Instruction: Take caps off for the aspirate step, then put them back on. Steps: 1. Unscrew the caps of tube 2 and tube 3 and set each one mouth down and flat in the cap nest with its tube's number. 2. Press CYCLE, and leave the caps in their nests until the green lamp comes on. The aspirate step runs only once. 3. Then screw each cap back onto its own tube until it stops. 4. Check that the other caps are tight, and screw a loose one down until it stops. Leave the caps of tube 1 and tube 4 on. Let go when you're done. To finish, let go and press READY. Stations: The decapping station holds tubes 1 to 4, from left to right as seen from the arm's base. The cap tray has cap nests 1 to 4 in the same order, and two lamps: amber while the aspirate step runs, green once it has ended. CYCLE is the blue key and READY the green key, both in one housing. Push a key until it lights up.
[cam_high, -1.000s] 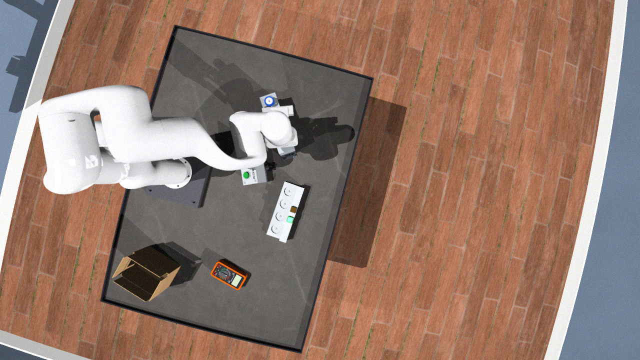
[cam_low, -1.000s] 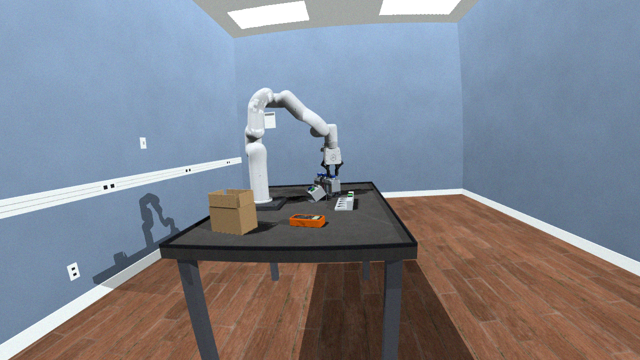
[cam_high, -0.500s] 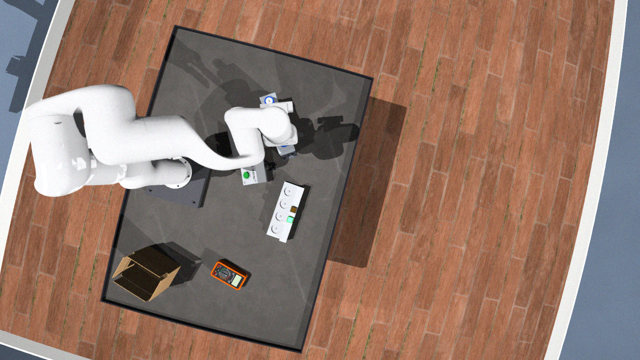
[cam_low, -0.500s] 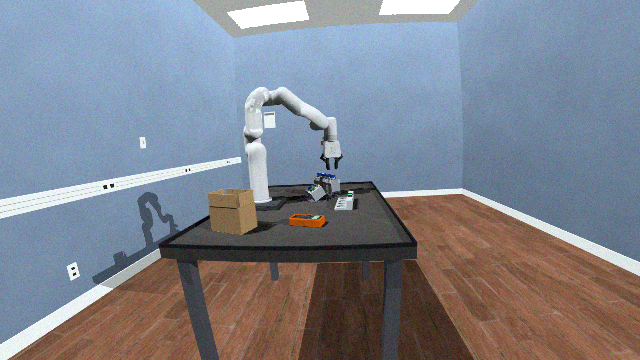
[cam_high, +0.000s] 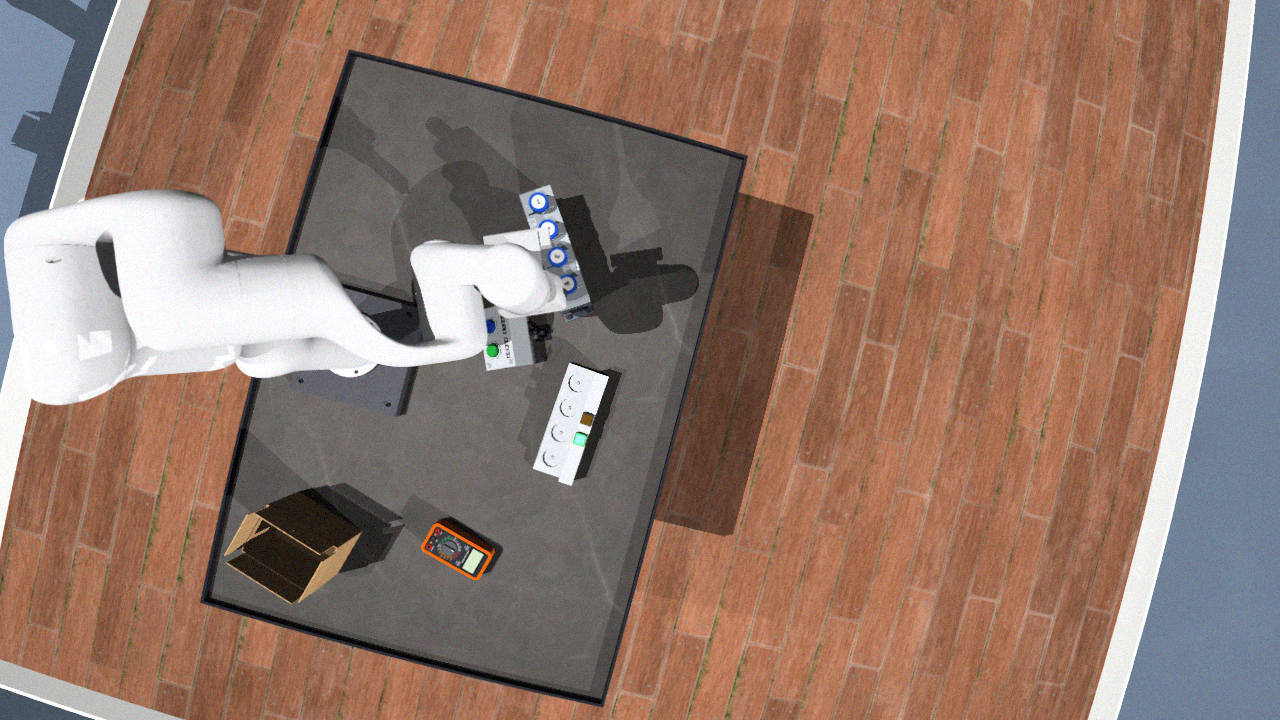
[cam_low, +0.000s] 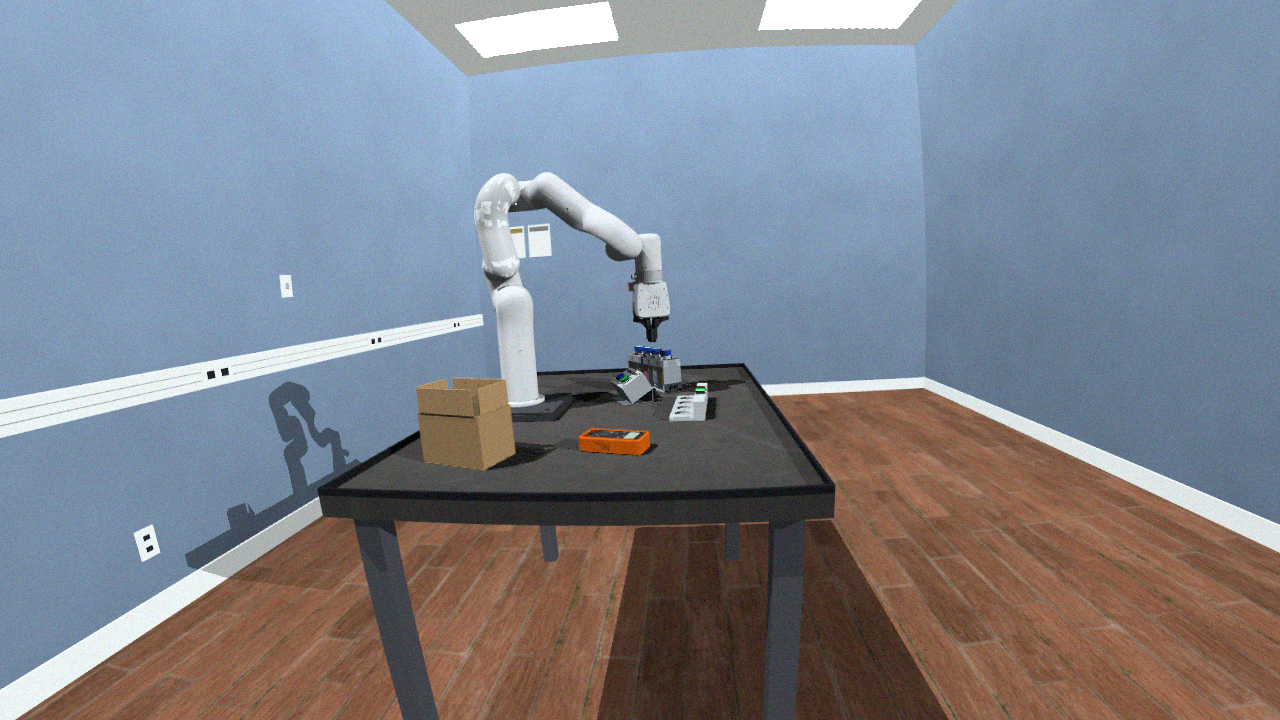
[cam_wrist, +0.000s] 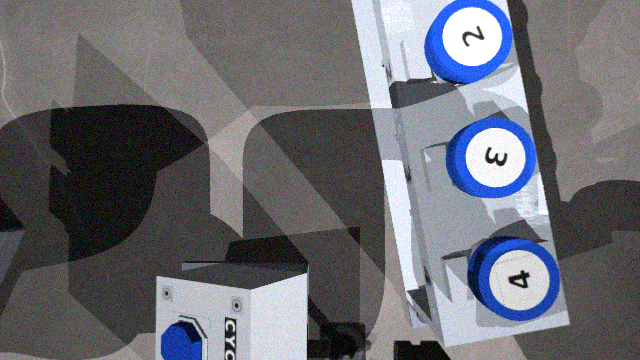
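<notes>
The green ready key lies 7 cm behind my hand, 10 cm to the right of it and 11 cm below it. The rest, counted from my hand: blue cycle key 9 cm behind, 6 cm to the right, 11 cm below; raised table edge 31 cm ahead, 16 cm to the right, 17 cm below; key housing 7 cm behind, 8 cm to the right, 12 cm below.
</notes>
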